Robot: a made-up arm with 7 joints. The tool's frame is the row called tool. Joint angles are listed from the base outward.
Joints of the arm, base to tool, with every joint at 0 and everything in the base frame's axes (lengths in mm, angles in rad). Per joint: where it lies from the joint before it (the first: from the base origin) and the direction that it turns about. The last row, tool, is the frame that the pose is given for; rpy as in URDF.
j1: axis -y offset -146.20 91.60 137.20
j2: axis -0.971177 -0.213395 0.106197 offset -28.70 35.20 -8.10
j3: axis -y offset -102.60 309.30 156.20
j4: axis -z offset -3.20 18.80 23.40
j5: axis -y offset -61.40 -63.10 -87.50
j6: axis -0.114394 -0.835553 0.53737 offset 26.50 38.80 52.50
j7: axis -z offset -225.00 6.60 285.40
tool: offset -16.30 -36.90 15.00 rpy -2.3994 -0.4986 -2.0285
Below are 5 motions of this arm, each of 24 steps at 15 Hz.
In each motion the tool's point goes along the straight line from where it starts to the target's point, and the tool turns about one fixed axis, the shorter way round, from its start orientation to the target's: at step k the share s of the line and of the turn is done. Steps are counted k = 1, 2, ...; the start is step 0. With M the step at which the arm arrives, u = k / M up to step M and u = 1 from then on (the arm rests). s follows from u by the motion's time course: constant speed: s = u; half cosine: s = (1 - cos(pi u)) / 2; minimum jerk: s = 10 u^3 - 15 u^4 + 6 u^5.
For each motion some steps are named. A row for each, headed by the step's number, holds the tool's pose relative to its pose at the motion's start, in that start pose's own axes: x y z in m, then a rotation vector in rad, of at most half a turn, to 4 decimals.
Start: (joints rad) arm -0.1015 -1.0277 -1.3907 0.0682 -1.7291 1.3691 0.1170
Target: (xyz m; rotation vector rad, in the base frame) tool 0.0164 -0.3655 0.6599 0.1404 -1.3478 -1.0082
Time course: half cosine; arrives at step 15
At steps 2, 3, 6, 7, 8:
2: -0.0093 0.0200 -0.0043 -0.0107 -0.0155 0.0828
3: -0.0206 0.0442 -0.0094 -0.0237 -0.0343 0.1830
6: -0.0747 0.1601 -0.0342 -0.0857 -0.1242 0.6621
7: -0.0968 0.2074 -0.0443 -0.1111 -0.1610 0.8580
8: -0.1194 0.2559 -0.0546 -0.1370 -0.1986 1.0583

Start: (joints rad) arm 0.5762 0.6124 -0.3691 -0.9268 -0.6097 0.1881 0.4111
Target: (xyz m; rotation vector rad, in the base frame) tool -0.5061 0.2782 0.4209 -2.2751 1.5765 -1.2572
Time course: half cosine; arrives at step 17
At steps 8, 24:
8: 0.0745 0.1105 0.0708 0.0809 -0.3383 0.1482
24: 0.1640 0.2435 0.1560 0.1783 -0.7454 0.3265

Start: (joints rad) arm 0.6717 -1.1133 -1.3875 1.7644 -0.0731 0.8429 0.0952
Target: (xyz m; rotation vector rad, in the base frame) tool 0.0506 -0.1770 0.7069 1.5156 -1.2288 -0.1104
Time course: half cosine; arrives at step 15
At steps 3, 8, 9, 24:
3: 0.0013 -0.0553 0.0354 -0.0657 -0.0067 -0.0748
8: 0.0075 -0.3196 0.2049 -0.3802 -0.0385 -0.4327
9: 0.0089 -0.3788 0.2428 -0.4506 -0.0457 -0.5128
24: 0.0136 -0.5788 0.3709 -0.6885 -0.0698 -0.7835

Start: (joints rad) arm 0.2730 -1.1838 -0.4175 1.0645 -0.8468 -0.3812 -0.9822
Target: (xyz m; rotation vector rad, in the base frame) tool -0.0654 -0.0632 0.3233 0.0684 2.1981 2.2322
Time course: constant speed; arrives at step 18
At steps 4, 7, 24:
4: -0.0005 -0.0258 0.0115 0.0342 -0.1546 0.1896
7: -0.0009 -0.0451 0.0201 0.0598 -0.2705 0.3318
24: -0.0022 -0.1161 0.0517 0.1538 -0.6955 0.8531

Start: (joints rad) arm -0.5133 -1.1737 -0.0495 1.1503 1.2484 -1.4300 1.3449
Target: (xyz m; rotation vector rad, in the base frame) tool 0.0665 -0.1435 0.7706 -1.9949 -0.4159 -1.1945
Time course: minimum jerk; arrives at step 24
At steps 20, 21, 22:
20: -0.1144 -0.0199 -0.1538 -0.8556 -0.0792 -0.2768
21: -0.1167 -0.0203 -0.1569 -0.8728 -0.0808 -0.2824
22: -0.1180 -0.0205 -0.1586 -0.8826 -0.0817 -0.2855

